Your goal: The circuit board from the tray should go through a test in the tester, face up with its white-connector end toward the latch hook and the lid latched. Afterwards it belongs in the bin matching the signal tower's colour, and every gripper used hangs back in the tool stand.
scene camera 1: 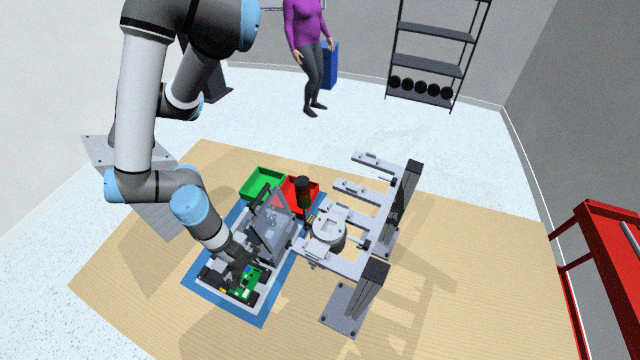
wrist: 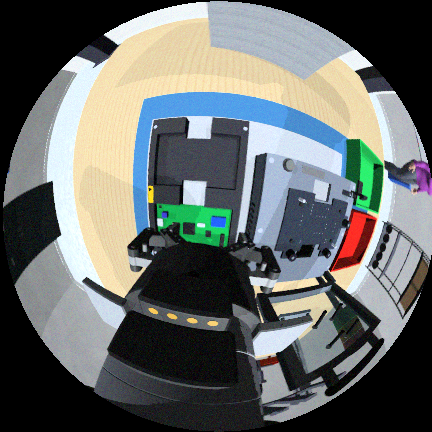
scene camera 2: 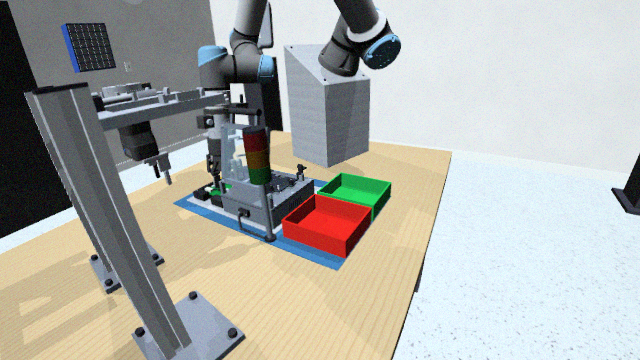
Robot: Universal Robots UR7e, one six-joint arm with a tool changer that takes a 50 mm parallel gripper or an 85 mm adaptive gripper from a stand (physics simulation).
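Places are measured from the arm's base along level axes (x ahead, y left, z up), in millimetres.
Pixels of known places: arm's base, origin of the base link: [scene camera 2: 337, 65].
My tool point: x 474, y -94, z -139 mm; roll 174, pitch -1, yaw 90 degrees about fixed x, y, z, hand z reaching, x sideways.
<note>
For each thing: its top centre in the pictures, then the offset to it from my tool point. "spot": a spot on its surface instead.
- green circuit board, middle of its top: [wrist: 190, 230] [scene camera 2: 222, 187] [scene camera 1: 245, 280] dy -22, dx +18, dz -175 mm
- latch hook, middle of its top: [wrist: 367, 192] [scene camera 2: 301, 163] dy +199, dx -100, dz -96 mm
- signal tower, surface spot: [scene camera 2: 256, 155] spot: dy +269, dx +112, dz +9 mm
The green circuit board [scene camera 1: 246, 283] [scene camera 2: 220, 190] [wrist: 195, 226] lies face up in the dark tray [scene camera 1: 210, 278] [wrist: 242, 150], its small white connector at the left end in the wrist view. My adaptive gripper [scene camera 1: 241, 276] [scene camera 2: 215, 181] [wrist: 207, 239] is open, low over the board; the exact gap between tips and board is hidden. The grey tester [scene camera 2: 242, 200] [wrist: 267, 200] has its clear lid [scene camera 1: 272, 225] raised, and its dark nest [wrist: 306, 220] holds no board. The latch hook [scene camera 2: 301, 170] [wrist: 361, 190] is on the bin side. The signal tower [scene camera 1: 302, 192] [scene camera 2: 256, 155] shows dim red, amber and green segments.
The green bin [scene camera 1: 261, 183] [scene camera 2: 355, 193] [wrist: 370, 175] and red bin [scene camera 2: 326, 227] [wrist: 354, 240] stand side by side beyond the tester. The tool stand [scene camera 1: 372, 276] [scene camera 2: 115, 200] rises beside the mat, with the parallel gripper [scene camera 2: 161, 165] hanging in it. A person [scene camera 1: 307, 50] stands behind the table.
</note>
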